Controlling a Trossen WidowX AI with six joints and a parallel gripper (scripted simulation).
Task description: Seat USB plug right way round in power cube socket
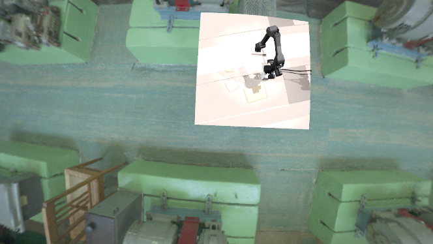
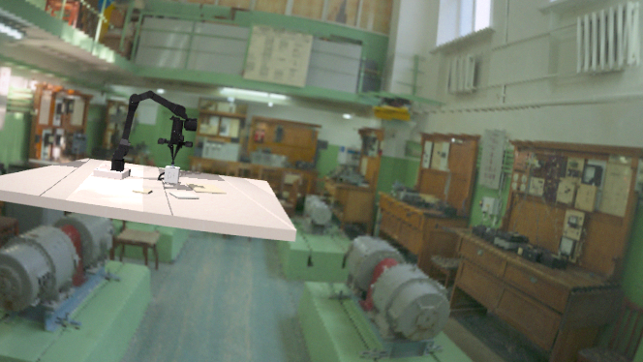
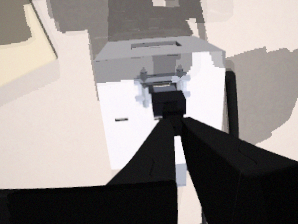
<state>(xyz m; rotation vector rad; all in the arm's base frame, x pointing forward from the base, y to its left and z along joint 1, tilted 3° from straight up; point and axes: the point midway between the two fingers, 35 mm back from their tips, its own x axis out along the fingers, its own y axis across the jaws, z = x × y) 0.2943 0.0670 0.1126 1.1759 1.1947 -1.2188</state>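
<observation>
The black USB plug is 2 cm below my gripper tip. From my gripper tip the other things lie so: tile (38 cm to the right, 11 cm below, 9 cm behind).
</observation>
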